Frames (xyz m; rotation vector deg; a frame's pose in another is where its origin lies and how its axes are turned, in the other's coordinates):
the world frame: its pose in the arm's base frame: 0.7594 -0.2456 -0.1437 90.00 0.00 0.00
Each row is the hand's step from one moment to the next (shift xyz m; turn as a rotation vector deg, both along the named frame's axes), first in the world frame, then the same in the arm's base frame.
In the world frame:
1: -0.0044 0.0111 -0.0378 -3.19 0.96 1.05
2: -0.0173 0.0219 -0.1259 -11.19 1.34 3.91
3: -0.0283 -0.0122 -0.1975 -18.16 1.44 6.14
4: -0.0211 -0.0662 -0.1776 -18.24 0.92 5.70
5: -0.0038 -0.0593 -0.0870 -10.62 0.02 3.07
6: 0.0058 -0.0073 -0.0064 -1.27 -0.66 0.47
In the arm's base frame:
1: -0.0044 0.0378 0.0111 -3.19 -1.05 0.96
2: -0.0173 0.1259 0.0219 -11.19 -3.91 1.34
3: -0.0283 0.1975 -0.0122 -18.16 -6.14 1.44
4: -0.0211 0.1776 -0.0662 -18.24 -5.70 0.92
5: -0.0038 0.0870 -0.0593 -10.62 -3.07 0.02
6: 0.0058 0.0064 -0.0073 -1.27 -0.47 -0.66

